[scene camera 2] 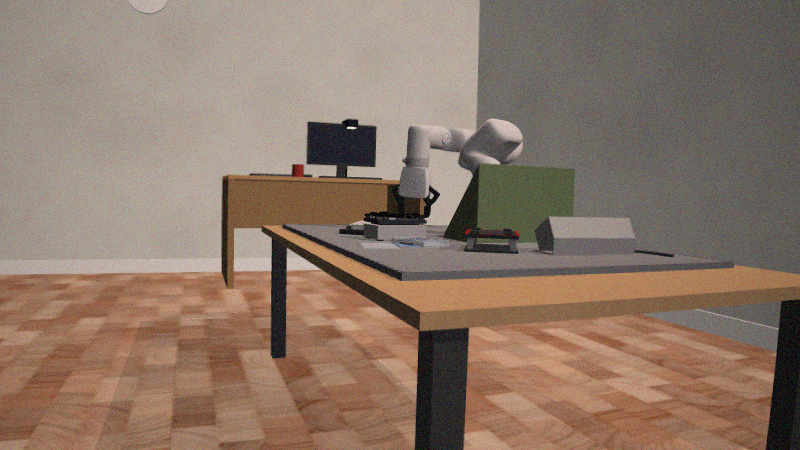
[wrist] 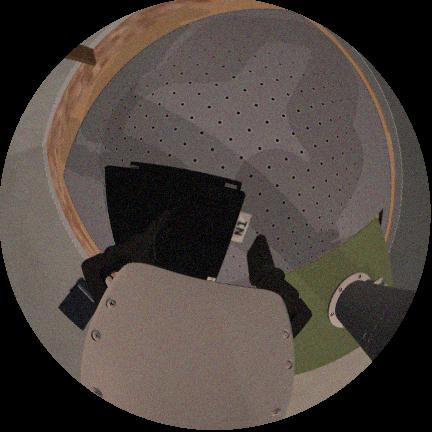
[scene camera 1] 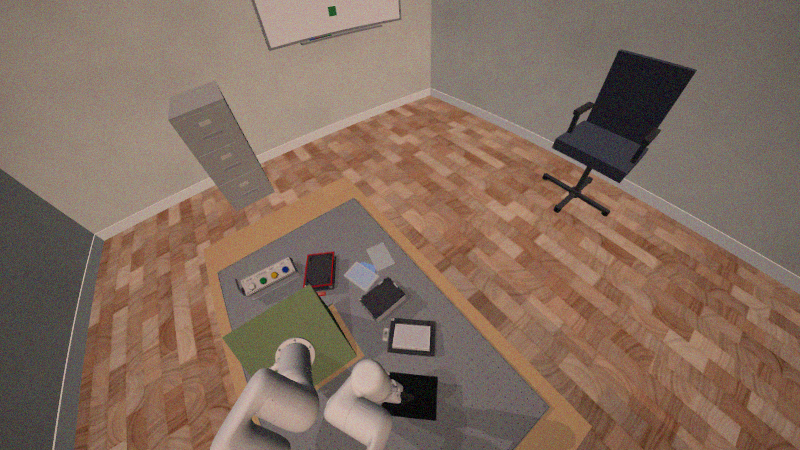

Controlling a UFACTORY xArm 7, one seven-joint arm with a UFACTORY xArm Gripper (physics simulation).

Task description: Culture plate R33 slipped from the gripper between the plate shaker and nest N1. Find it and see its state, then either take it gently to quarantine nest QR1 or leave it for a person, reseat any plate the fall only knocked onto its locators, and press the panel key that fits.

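Frame: origin at the arm's base, x ahead, y left, z up, level; metres.
Seen in the pictures: gripper, between the fingertips: [wrist: 212, 234]; arm's base, origin of its link: [scene camera 2: 505, 210] [wrist: 350, 300] [scene camera 1: 295, 355].
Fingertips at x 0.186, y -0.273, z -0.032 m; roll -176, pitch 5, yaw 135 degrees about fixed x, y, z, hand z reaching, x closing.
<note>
Offsets run from my fingertips to a thing's top centre. "*": to the spot under its first point. Level surfaces: height alone.
My gripper [scene camera 1: 400, 391] [scene camera 2: 415, 212] [wrist: 212, 234] is open and empty, low over the black nest N1 @[dy -0.033, dx +0.055, dz +0.009 m] [scene camera 1: 423, 408] [wrist: 140, 192], whose label shows in the wrist view. A pale bluish clear plate @[dy +0.443, dx +0.154, dz -0.038 m] [scene camera 1: 361, 276], seemingly R33, lies on the mat beyond the plate shaker @[* dy +0.283, dx +0.164, dz +0.003 m] [scene camera 1: 382, 298] [scene camera 2: 394, 231]. A blue patch @[* dy +0.470, dx +0.201, dz -0.051 m] [scene camera 1: 367, 266] shows at its edge, and a thin clear square @[* dy +0.482, dx +0.276, dz -0.050 m] [scene camera 1: 380, 255], perhaps its lid, lies beside it. Its own label is unreadable. The red-edged nest QR1 @[dy +0.561, dx +0.020, dz -0.006 m] [scene camera 1: 320, 269] [scene camera 2: 492, 233] stands left of them. The key panel @[dy +0.659, dx -0.174, dz +0.032 m] [scene camera 1: 267, 277] [scene camera 2: 587, 235] has white, green, yellow and blue keys.
A black-framed nest @[* dy +0.114, dx +0.089, dz -0.039 m] [scene camera 1: 392, 351] holding a white plate @[dy +0.112, dx +0.171, dz -0.015 m] [scene camera 1: 411, 338] stands between shaker and N1; its seating is unclear. A tall green block [scene camera 1: 290, 330] [scene camera 2: 525, 201] [wrist: 325, 345] stands beside the arm and rises high above the mat @[dz -0.052 m] [scene camera 1: 475, 386] [scene camera 2: 559, 265] [wrist: 240, 105].
</note>
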